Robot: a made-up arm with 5 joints.
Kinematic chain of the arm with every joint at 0, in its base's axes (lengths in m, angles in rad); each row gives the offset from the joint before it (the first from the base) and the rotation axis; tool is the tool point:
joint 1: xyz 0 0 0.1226 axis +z
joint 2: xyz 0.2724 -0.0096 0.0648 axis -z
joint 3: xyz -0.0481 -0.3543 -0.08 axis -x
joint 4: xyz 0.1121 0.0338 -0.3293 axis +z
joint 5: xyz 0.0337 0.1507 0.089 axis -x
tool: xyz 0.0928 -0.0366 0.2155
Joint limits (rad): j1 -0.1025..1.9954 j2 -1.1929..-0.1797 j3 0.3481..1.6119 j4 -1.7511..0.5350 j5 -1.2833..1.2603
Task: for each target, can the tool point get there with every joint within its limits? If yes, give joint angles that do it. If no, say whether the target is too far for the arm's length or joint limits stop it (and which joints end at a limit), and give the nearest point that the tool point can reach.
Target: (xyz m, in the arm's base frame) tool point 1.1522 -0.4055 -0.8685
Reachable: no: too far | nearest point 0.7549 -0.2397 -0.2823 | short by 0.727 m
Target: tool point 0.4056 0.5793 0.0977
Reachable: yes | joints 1.3263 -0.5836 1.5041 -0.3980 -0.4585
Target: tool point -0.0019 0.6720 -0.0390
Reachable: yes | joints 1.8150 -0.4726 1.0821 -0.4889 0.3972
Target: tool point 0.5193 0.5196 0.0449
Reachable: yes | joints 1.4785 -0.3440 0.7226 -0.7414 -1.0463
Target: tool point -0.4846 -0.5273 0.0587
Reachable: no: joint limits stop it (at a limit: joint 1, joint 2, joint 4) | nearest point 0.2889 -0.5775 -0.0117 | short by 0.778 m
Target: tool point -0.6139 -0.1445 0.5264
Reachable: no: joint limits stop it (at a limit: joint 1, joint 2, joint 3) | nearest point -0.3647 0.3830 -0.0191 | short by 0.799 m
